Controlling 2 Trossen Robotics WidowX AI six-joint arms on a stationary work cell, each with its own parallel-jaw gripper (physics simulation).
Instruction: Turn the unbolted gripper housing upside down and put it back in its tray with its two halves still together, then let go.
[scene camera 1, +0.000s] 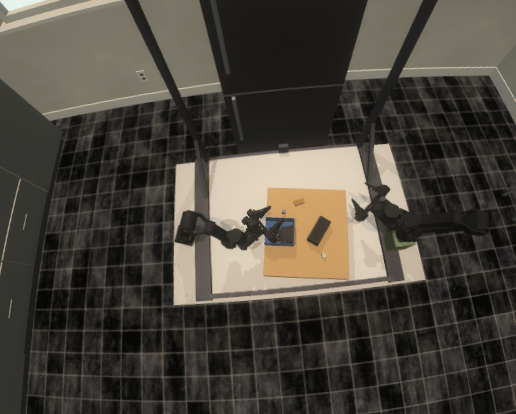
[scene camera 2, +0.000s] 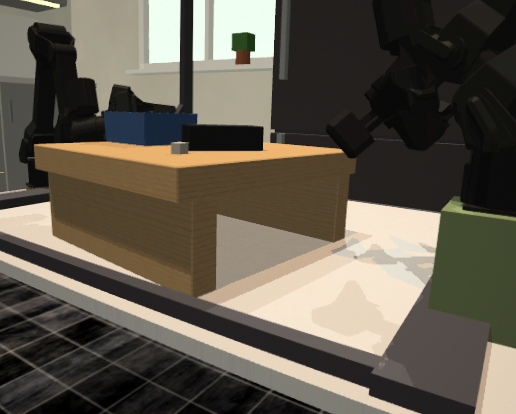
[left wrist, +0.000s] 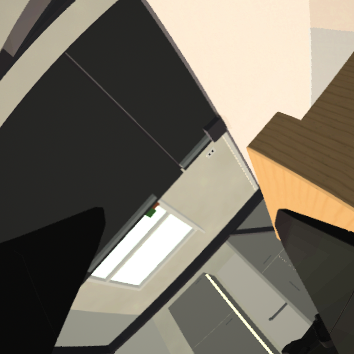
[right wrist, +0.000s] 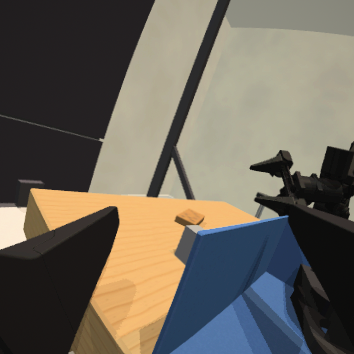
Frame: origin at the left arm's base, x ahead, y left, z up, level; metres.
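Where they show: left gripper, between the fingertips: (scene camera 1: 358, 190) (scene camera 2: 373, 115) (left wrist: 191, 216) (right wrist: 251, 181); right gripper, between the fingertips: (scene camera 1: 276, 212) (right wrist: 203, 213); left arm's base, origin of its link: (scene camera 1: 403, 234) (scene camera 2: 498, 209); right arm's base, origin of its link: (scene camera 1: 187, 238) (scene camera 2: 41, 185).
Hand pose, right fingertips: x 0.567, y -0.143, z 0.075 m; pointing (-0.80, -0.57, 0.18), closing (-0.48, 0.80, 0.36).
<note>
Each offset is from my right fingertips to the top centre of the thing.
The gripper housing @(0.034 m back, 0.094 m left, 0.004 m down) (scene camera 1: 287, 233) (right wrist: 317, 305) is a dark piece lying in the blue tray @(0.004 m back, 0.083 m left, 0.009 m up) (scene camera 1: 280, 219) (scene camera 2: 125, 128) (right wrist: 230, 260) at the left of the wooden table. It is partly hidden by a right finger in the right wrist view, and the tray wall hides it in scene camera 2. Which side is up and how its halves sit cannot be told. My right gripper (scene camera 1: 275, 214) (right wrist: 203, 213) is open and empty, low at the tray, with one finger over it and the other outside. My left gripper (scene camera 1: 360, 192) (left wrist: 191, 216) (right wrist: 251, 181) is open and empty, beyond the table's right edge.
A black block @(0.173 m back, 0.094 m left, 0.007 m down) (scene camera 1: 319, 231) (scene camera 2: 225, 138) lies on the wooden table (scene camera 1: 330, 200) (scene camera 2: 270, 160) (left wrist: 300, 185) (right wrist: 135, 220), right of the tray. A small orange-brown block @(0.107 m back, 0.052 m right, 0.037 m down) (scene camera 1: 299, 202) (right wrist: 189, 217), a grey cube @(0.033 m back, 0.011 m right, 0.021 m down) (scene camera 1: 283, 212) (right wrist: 187, 243) and a pale cube @(0.180 m back, 0.199 m left, 0.030 m down) (scene camera 1: 324, 256) (scene camera 2: 179, 148) are also on the table.
</note>
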